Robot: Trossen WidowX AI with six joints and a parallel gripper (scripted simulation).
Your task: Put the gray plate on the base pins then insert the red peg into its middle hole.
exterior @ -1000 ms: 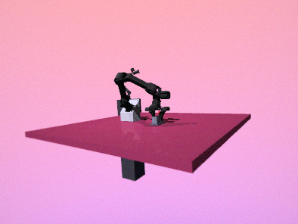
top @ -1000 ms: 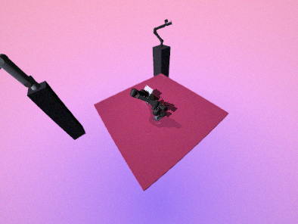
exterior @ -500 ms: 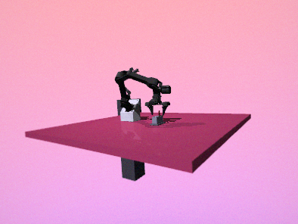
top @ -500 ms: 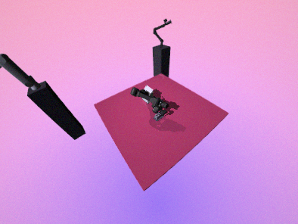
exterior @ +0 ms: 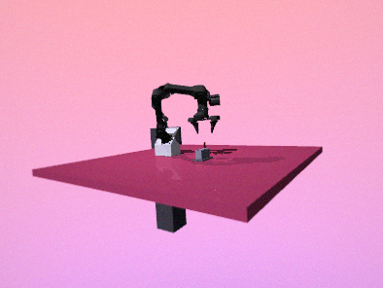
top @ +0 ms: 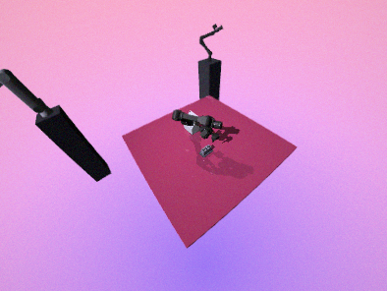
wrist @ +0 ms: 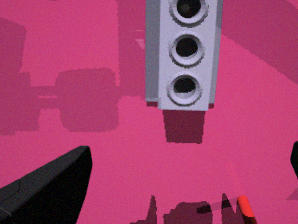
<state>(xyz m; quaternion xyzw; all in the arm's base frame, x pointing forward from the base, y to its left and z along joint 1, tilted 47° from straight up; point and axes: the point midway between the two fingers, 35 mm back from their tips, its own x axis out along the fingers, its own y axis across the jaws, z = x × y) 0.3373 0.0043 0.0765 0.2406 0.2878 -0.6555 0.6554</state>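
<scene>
Now: gripper tip 10 cm past the red peg, 16 cm to the right of it and 11 cm above it. The rest, counted from my gripper tip: gray base: 3 cm to the right, 14 cm below; gray plate: 3 cm to the right, 10 cm below.
</scene>
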